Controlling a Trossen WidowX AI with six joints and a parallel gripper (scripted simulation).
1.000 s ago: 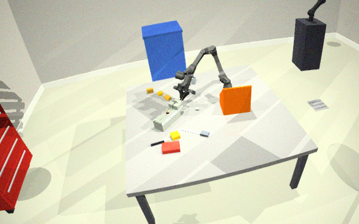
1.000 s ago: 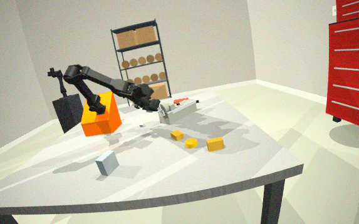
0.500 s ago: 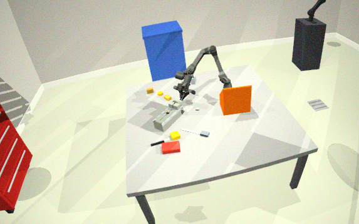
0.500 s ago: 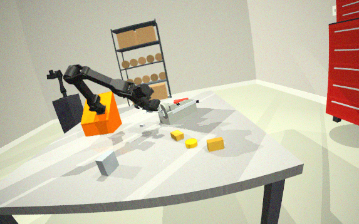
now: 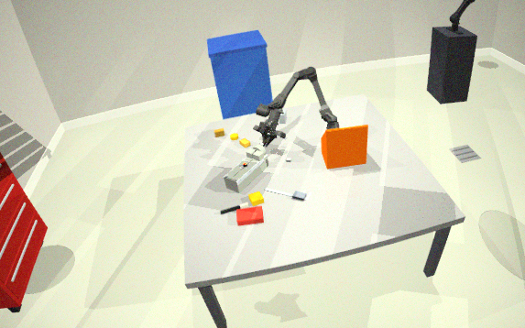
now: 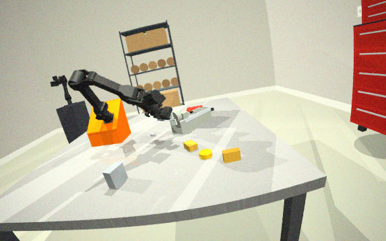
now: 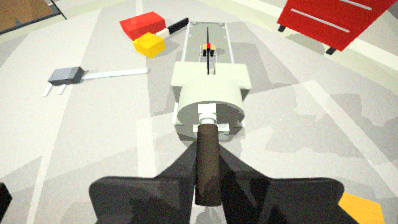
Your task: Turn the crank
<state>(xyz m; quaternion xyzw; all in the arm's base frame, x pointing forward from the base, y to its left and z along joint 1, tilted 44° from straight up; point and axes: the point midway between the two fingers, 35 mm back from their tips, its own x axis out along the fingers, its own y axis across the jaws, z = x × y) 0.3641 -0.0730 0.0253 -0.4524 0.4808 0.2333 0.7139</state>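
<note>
Right now the dark brown crank handle is 10 mm behind my gripper tip, 10 mm to the right of it and 20 mm above it. The rest, counted from my gripper tip: yellow block: 80 mm ahead, 320 mm to the left, 80 mm below; then grey cube: 140 mm behind, 400 mm to the right, 60 mm below; then red pointer: 120 mm ahead, 130 mm to the left, 10 mm below.
</note>
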